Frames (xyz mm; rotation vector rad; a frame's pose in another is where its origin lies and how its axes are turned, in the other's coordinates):
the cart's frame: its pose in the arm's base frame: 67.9 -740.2 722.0 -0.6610 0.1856 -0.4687
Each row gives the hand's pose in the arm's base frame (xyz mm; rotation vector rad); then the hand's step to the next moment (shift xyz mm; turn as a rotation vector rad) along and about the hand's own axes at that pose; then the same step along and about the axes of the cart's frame.
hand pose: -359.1 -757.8 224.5 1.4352 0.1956 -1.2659
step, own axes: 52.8 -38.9 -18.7 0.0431 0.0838 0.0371
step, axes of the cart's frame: 4.5 44.5 -51.5 0.0870 -0.0516 -0.0044
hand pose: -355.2 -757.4 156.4 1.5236 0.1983 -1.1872
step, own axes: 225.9 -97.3 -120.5 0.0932 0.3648 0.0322
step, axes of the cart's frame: 87.1 215.5 -144.9 0.3312 -0.1444 0.1108
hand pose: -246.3 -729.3 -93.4 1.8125 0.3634 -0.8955
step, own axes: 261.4 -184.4 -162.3 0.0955 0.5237 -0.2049
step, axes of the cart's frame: 33.1 348.2 -79.4 0.4317 -0.0675 0.3666
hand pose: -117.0 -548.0 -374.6 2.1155 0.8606 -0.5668
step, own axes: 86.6 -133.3 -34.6 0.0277 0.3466 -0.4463
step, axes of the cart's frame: -88.4 135.2 -19.5 0.1812 -0.0140 0.5358
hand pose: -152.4 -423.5 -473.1 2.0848 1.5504 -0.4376
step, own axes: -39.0 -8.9 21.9 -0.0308 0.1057 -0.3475
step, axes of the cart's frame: 2.6 -36.0 -27.8 -0.0082 -0.0726 0.3571
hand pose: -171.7 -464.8 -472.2 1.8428 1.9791 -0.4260
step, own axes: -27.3 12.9 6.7 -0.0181 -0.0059 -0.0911
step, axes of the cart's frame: 25.2 -17.7 -3.4 -0.0257 -0.0409 0.0796
